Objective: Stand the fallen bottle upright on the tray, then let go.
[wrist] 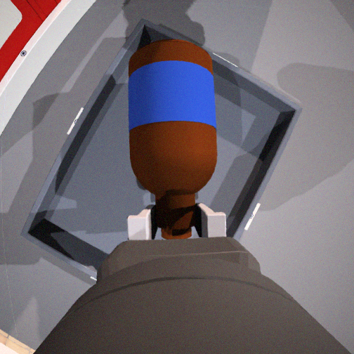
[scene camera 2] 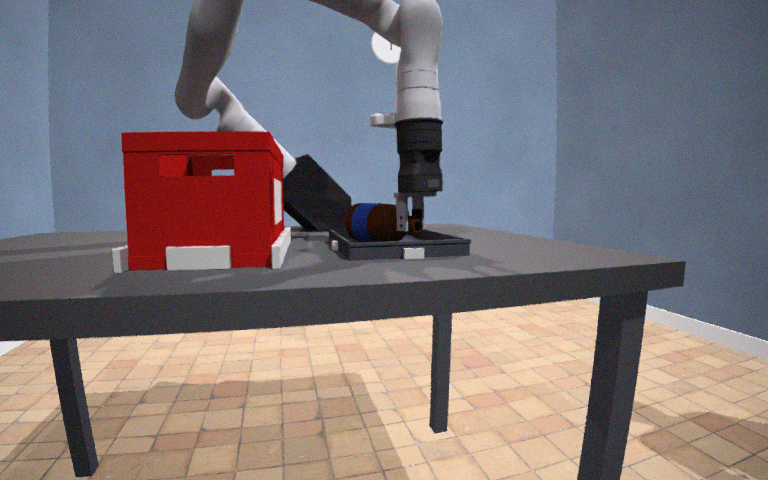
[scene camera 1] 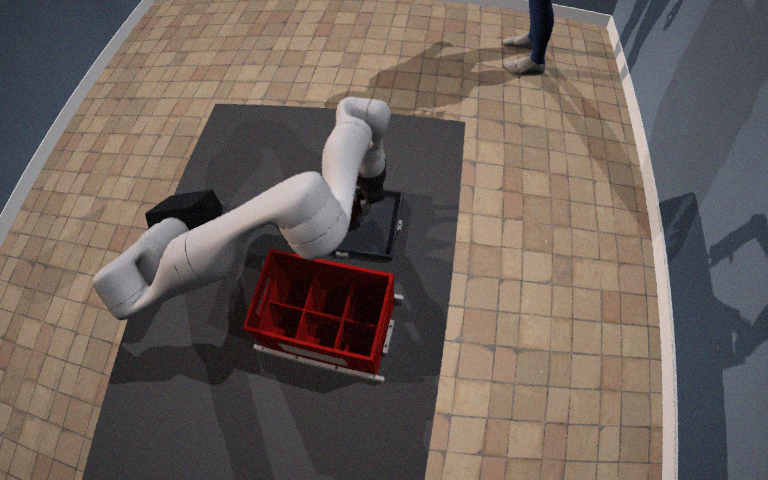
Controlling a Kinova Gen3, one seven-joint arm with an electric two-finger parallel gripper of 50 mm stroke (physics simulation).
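Frame: origin at the arm's base, x ahead, y left, z up, level; centimetres.
Where they show: gripper, fingertip midpoint: point(scene camera 2: 410, 229) point(scene camera 1: 363, 206); arm's base, origin of the base link: point(scene camera 2: 284, 173) point(scene camera 1: 173, 235).
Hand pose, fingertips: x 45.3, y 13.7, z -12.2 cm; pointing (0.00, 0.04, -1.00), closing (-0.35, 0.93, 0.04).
Note:
Things, the pixels of their top centre, and the offset from my fingertips.
- brown bottle with a blue band, middle of its top: point(scene camera 2: 385, 203) dy -2.2, dx -5.7, dz +4.5 cm
- dark shallow tray, middle of its top: point(scene camera 2: 389, 233) point(scene camera 1: 349, 216) dy -2.3, dx -3.7, dz -0.8 cm
- red crate, middle of its top: point(scene camera 2: 219, 145) point(scene camera 1: 317, 301) dy -30.6, dx -8.0, dz +14.1 cm
A brown bottle with a blue band point(scene camera 2: 380, 221) point(wrist: 172, 155) lies on its side in the dark shallow tray point(scene camera 2: 437, 249) point(wrist: 60, 156) point(scene camera 1: 395, 226). Its neck points toward the gripper and its base toward a far corner of the tray in the wrist view. My gripper point(scene camera 2: 410, 220) point(wrist: 175, 215) points straight down at the tray and is shut on the bottle's neck, with one finger on each side. In scene camera 1 the arm hides most of the bottle and the fingers.
A red crate point(scene camera 1: 322, 314) point(scene camera 2: 198, 209) with several compartments stands beside the tray, with white strips point(scene camera 1: 317, 362) point(scene camera 2: 198, 257) along its foot. A black angular block point(scene camera 1: 186, 208) point(scene camera 2: 320, 195) stands near the arm's base. A person's legs point(scene camera 1: 540, 33) show beyond the table.

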